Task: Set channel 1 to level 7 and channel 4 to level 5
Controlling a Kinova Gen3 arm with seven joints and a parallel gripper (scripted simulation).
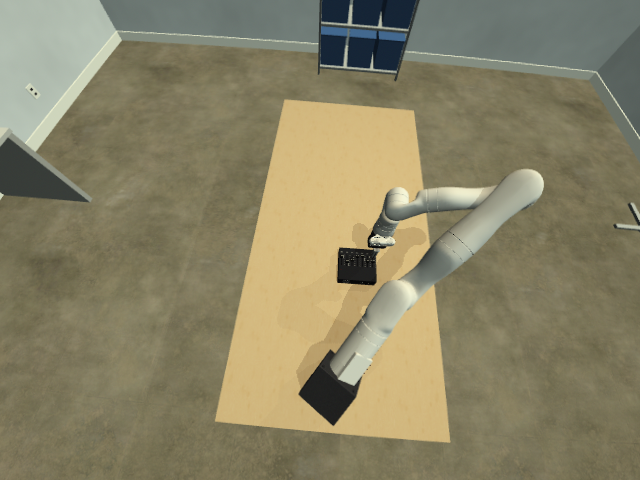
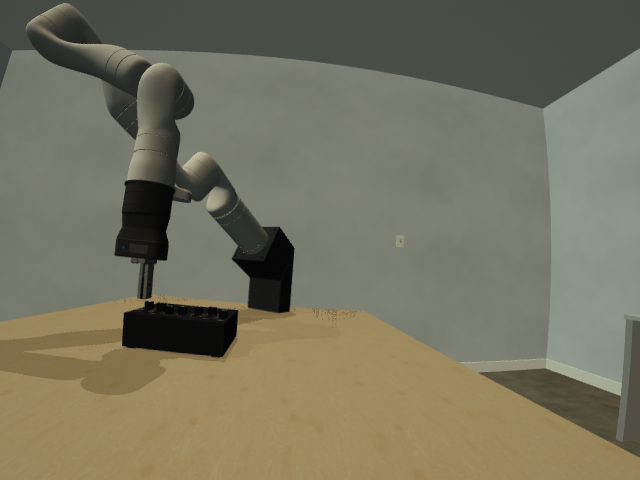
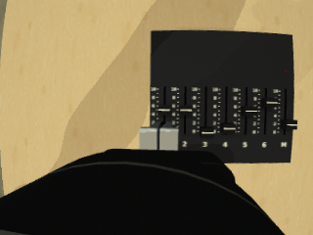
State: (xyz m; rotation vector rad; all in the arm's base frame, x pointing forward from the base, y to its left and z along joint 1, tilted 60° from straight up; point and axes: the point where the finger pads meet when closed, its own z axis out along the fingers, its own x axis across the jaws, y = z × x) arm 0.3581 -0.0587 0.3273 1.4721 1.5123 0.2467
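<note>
The channel 1 fader cap lies 30 mm below my hand, 20 mm behind it and 10 mm to the left of it. Round my hand: channel 4 fader cap 60 mm to the left, 30 mm below, 20 mm ahead.
</note>
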